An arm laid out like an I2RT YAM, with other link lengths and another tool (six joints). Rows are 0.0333 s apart.
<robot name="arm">
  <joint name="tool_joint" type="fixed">
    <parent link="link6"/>
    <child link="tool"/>
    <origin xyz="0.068 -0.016 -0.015" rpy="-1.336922 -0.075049 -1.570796"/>
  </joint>
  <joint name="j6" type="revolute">
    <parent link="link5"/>
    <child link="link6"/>
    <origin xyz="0.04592 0 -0.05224"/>
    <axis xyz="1 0 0"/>
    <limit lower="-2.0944" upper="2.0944"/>
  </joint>
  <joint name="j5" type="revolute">
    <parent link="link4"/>
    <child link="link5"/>
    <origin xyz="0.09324 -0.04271 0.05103"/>
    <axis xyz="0 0 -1"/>
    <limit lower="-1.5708" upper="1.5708"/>
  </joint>
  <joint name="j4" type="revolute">
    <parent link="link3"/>
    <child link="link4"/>
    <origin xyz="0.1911 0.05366 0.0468"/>
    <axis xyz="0 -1 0"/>
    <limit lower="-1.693" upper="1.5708"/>
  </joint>
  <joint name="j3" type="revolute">
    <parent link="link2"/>
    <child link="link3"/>
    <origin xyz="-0.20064 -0.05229 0"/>
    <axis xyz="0 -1 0"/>
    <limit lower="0" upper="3.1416"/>
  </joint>
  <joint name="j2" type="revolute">
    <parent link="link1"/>
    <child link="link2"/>
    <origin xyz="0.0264 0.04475 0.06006"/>
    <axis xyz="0 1 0"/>
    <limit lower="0" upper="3.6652"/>
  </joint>
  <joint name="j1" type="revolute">
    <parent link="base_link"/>
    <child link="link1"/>
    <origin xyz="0 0 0.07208"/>
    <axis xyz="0 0 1"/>
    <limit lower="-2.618" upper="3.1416"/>
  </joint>
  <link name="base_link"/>
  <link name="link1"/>
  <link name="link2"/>
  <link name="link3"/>
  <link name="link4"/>
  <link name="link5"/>
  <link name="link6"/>
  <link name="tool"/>
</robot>
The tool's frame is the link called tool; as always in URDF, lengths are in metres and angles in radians.
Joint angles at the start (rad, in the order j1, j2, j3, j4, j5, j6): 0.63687 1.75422 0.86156 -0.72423 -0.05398 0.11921
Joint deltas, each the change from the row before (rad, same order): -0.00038 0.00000 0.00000 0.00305 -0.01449 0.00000; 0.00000 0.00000 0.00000 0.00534 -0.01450 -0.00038; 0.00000 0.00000 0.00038 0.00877 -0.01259 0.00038; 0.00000 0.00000 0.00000 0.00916 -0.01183 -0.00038; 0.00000 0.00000 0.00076 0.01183 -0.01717 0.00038; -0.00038 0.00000 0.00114 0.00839 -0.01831 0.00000; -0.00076 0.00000 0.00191 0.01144 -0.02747 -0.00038; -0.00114 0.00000 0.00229 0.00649 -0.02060 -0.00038; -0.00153 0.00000 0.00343 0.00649 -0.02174 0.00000; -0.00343 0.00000 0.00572 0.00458 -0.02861 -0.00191; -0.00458 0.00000 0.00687 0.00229 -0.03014 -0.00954; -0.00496 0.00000 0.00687 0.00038 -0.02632 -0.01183; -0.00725 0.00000 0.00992 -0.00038 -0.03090 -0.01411; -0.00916 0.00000 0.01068 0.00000 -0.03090 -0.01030; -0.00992 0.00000 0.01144 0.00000 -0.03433 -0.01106
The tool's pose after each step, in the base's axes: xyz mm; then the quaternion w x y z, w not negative. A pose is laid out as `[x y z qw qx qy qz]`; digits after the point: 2 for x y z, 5 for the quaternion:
[156.42 112.05 3.07 0.09821 -0.87615 0.47169 -0.01499]
[156.33 114.04 2.85 0.10370 -0.87538 0.47209 -0.00961]
[157.02 116.36 2.63 0.11046 -0.87436 0.47250 -0.00592]
[157.75 118.58 2.39 0.11709 -0.87353 0.47247 -0.00254]
[158.75 121.77 2.23 0.12634 -0.87209 0.47274 0.00250]
[159.25 124.66 2.26 0.13447 -0.87066 0.47308 0.00869]
[159.90 128.86 2.45 0.14623 -0.86848 0.47332 0.01820]
[160.35 131.82 2.82 0.15450 -0.86670 0.47361 0.02554]
[161.06 135.03 3.44 0.16348 -0.86456 0.47404 0.03312]
[161.91 138.76 4.57 0.17422 -0.86183 0.47435 0.04357]
[162.91 142.32 6.02 0.18544 -0.86031 0.47167 0.05485]
[163.98 145.21 7.50 0.19531 -0.85941 0.46807 0.06467]
[165.82 148.57 9.65 0.20757 -0.85784 0.46402 0.07562]
[168.18 151.76 12.07 0.22020 -0.85477 0.46206 0.08589]
[170.70 155.19 14.84 0.23414 -0.85115 0.45966 0.09716]

